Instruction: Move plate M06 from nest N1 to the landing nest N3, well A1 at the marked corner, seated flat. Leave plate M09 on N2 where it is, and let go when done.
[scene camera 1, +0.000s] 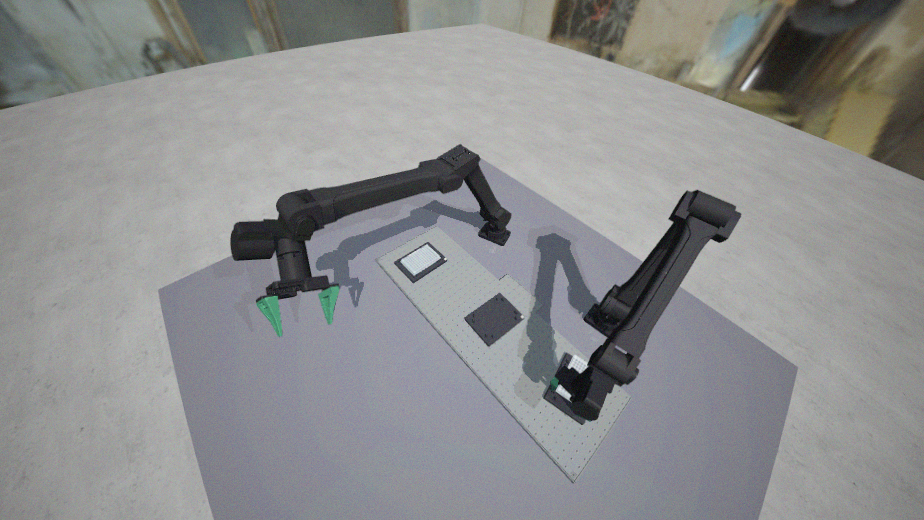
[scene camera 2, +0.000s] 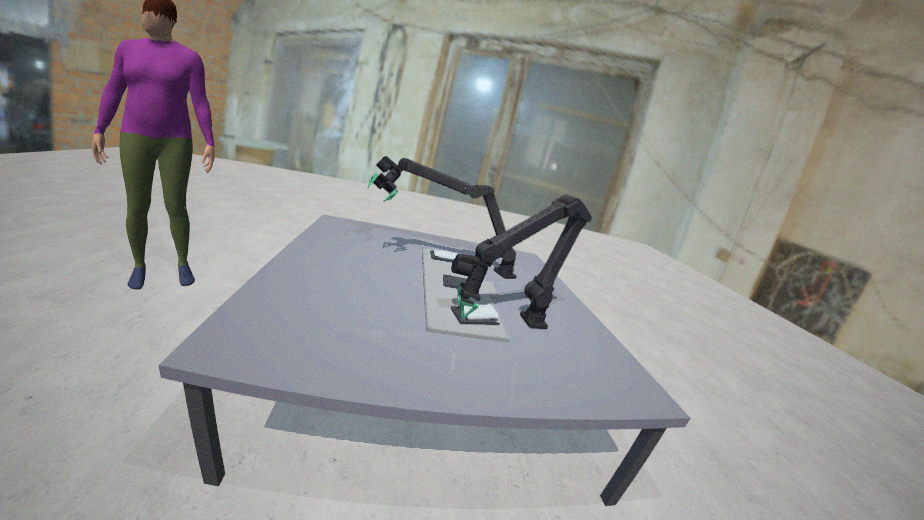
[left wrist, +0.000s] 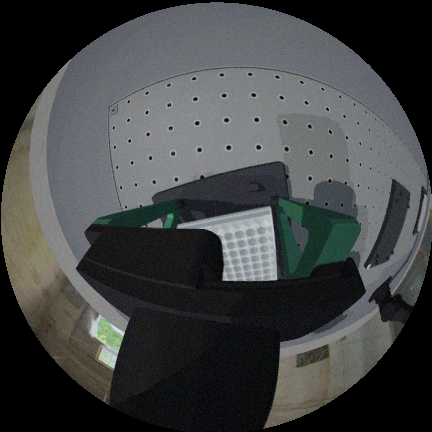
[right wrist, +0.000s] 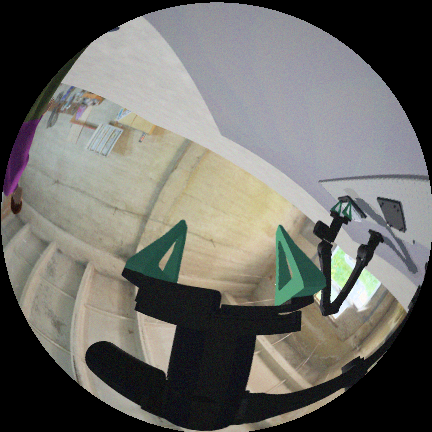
My left gripper is open and touches a dark nest pad. My right gripper is open and holds nothing.
